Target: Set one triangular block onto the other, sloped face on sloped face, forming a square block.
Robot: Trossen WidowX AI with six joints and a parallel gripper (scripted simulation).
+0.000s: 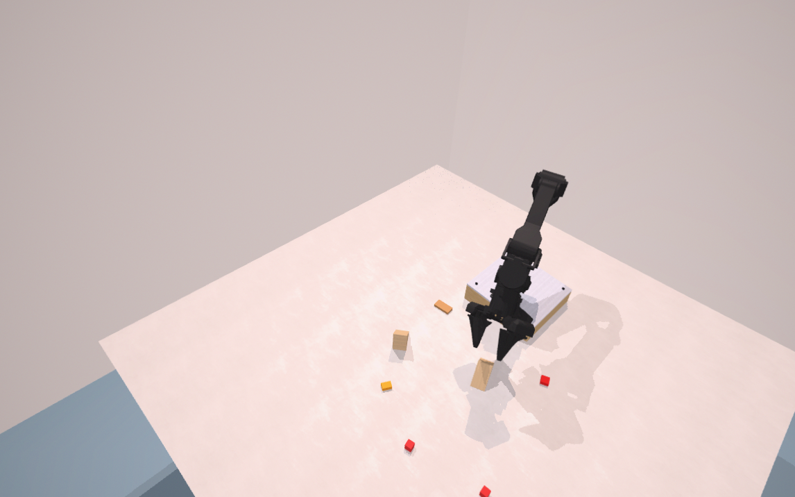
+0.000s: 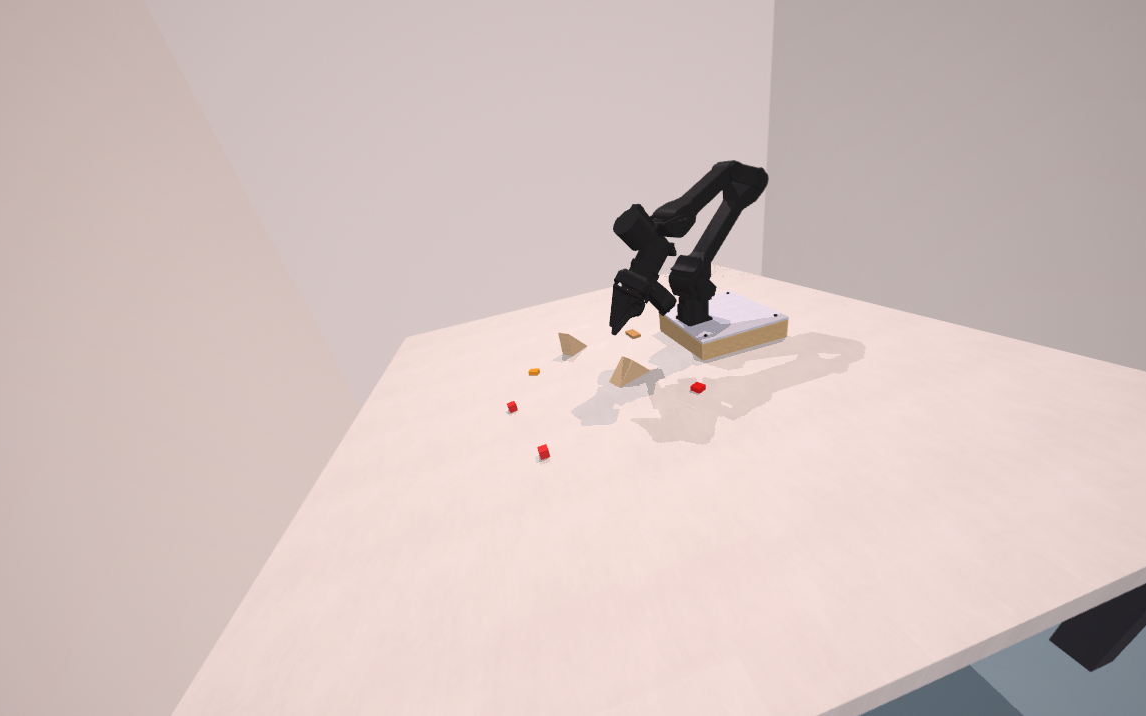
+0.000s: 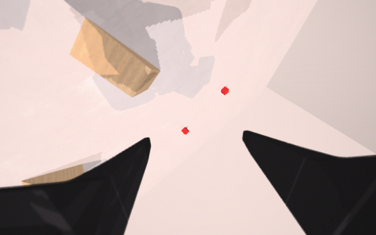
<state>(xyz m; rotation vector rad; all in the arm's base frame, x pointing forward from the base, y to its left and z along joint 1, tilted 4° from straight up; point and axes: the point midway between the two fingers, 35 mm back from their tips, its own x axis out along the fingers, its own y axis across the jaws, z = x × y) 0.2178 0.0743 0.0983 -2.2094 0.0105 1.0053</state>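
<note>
The triangular block is 100 mm below my gripper tip, 30 mm behind it and 10 mm to the right of it. Also, from my gripper tip: small orange block: 160 mm to the right, 160 mm ahead, 120 mm below.
</note>
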